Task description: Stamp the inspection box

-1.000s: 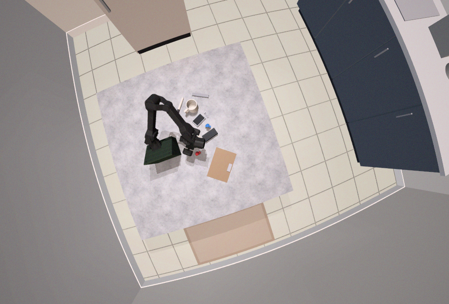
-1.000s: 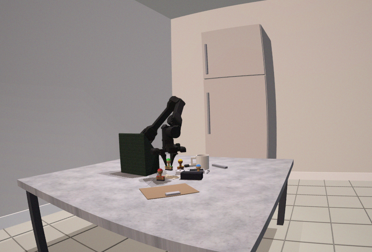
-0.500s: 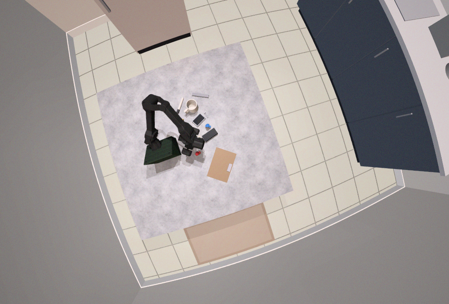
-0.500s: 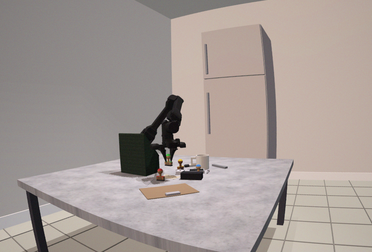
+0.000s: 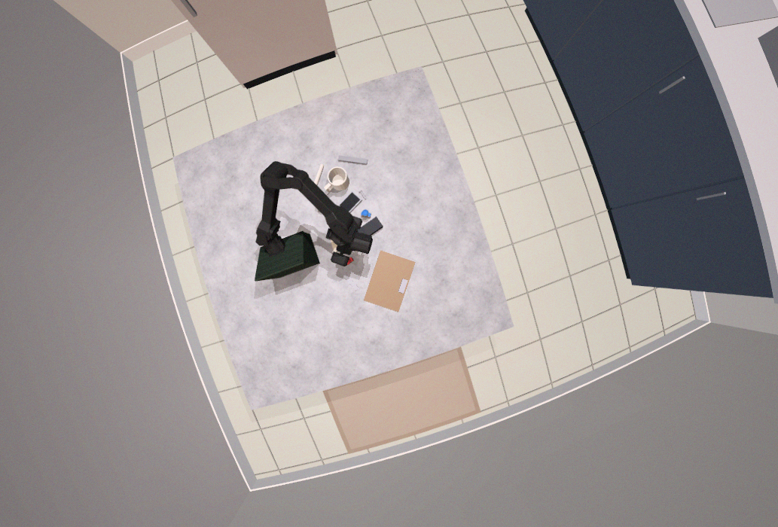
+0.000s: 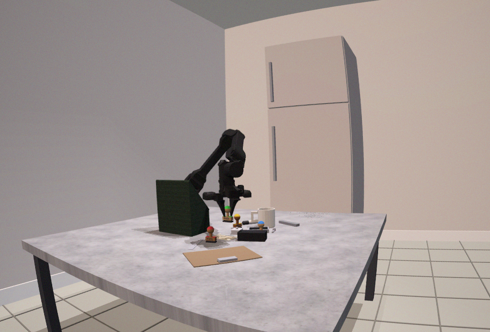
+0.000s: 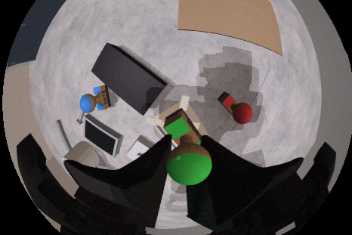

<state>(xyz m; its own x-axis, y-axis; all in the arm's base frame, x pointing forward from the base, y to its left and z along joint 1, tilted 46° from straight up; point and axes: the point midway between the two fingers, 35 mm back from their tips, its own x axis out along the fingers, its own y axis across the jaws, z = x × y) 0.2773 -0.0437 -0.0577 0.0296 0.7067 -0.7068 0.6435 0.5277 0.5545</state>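
Now: the red-knobbed stamp 80 mm below my gripper tip, 60 mm to the right of it and 40 mm behind it. Also, from my gripper tip: green-knobbed PASS stamp (right at my gripper tip); then cream card (100 mm below, 40 mm behind, 30 mm to the left); then blue-knobbed stamp (100 mm to the left, 100 mm ahead, 80 mm below).
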